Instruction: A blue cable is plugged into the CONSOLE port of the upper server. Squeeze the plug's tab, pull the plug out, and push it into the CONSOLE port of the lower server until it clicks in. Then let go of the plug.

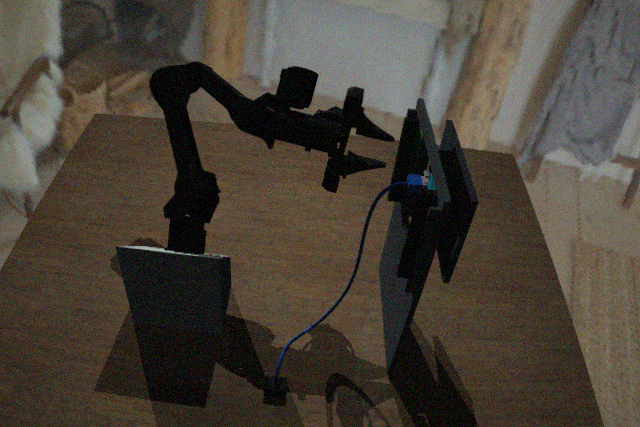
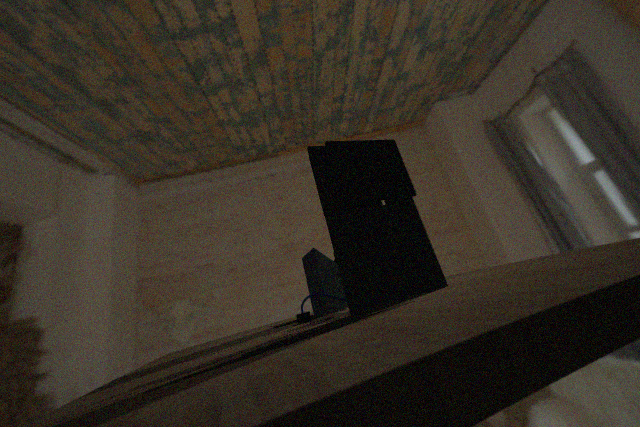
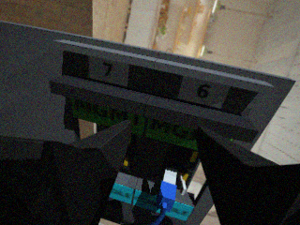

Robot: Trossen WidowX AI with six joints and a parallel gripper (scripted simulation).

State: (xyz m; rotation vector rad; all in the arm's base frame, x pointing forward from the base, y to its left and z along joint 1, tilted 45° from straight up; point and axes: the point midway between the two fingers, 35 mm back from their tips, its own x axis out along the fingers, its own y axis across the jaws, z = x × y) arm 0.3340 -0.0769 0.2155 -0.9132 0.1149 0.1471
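Right now my gripper tip is 110 mm to the left of the blue cable's plug, 60 mm short of it and 30 mm below it. From my gripper tip the other things lie so: black anchor block 330 mm below, 290 mm to the right, 150 mm behind.
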